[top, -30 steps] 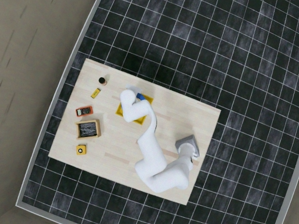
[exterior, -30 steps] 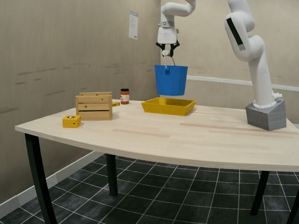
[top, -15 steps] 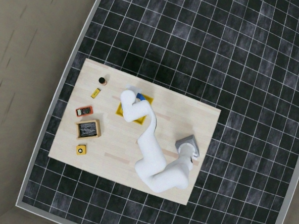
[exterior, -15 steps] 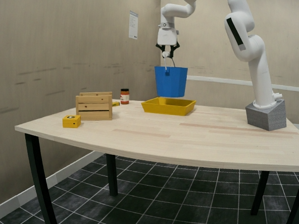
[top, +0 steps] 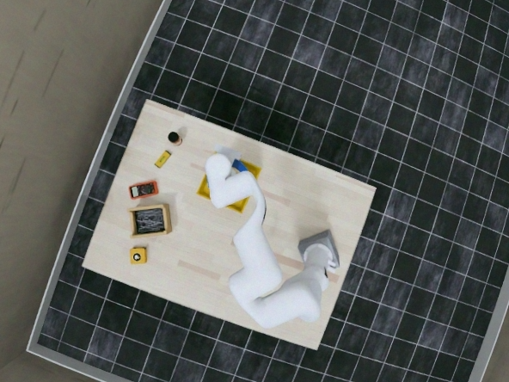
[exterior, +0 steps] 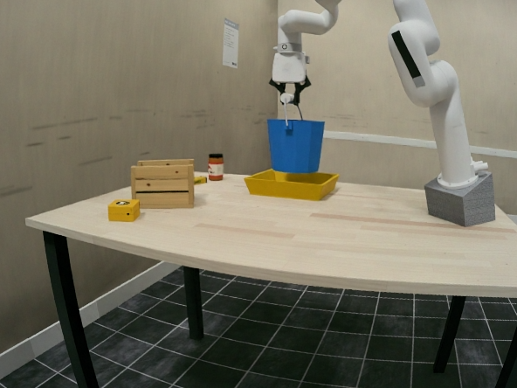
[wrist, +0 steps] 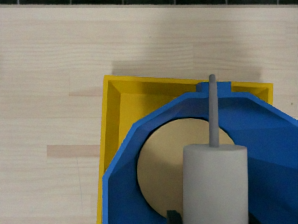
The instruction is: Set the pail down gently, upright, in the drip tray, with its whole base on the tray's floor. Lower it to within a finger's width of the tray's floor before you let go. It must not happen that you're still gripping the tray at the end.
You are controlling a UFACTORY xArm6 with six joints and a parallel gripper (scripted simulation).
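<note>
My gripper is now 1 cm past the blue pail and 9 cm above it. From my hand the other things lie so: wire handle: 1 cm behind, 3 cm below; jar: 30 cm ahead, 5 cm to the right, 24 cm below; yellow drip tray: 2 cm behind, 27 cm below.
</note>
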